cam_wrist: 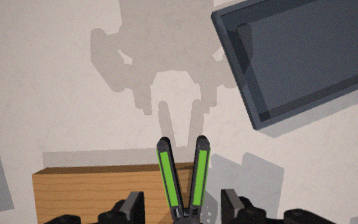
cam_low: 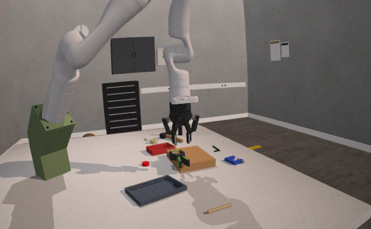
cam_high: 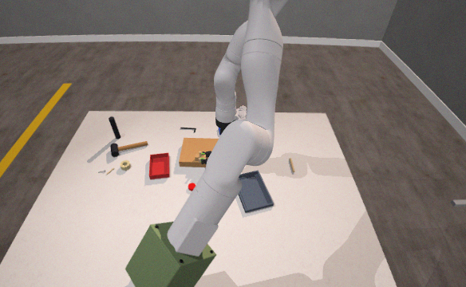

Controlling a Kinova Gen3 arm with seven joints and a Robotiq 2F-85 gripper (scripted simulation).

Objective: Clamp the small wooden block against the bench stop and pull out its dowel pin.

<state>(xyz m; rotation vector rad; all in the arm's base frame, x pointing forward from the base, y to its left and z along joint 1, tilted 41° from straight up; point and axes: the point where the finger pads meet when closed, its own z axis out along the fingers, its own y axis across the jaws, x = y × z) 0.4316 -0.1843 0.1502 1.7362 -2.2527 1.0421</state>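
The dowel pin is 40 mm ahead of my hand, 100 mm to the left of it and 70 mm below it. From my hand the other things lie so: wooden bench board 90 mm ahead, 70 mm to the left, 110 mm below; then red disc 70 mm behind, 160 mm to the left, 120 mm below; then grey tray 160 mm behind, 60 mm to the right, 120 mm below.
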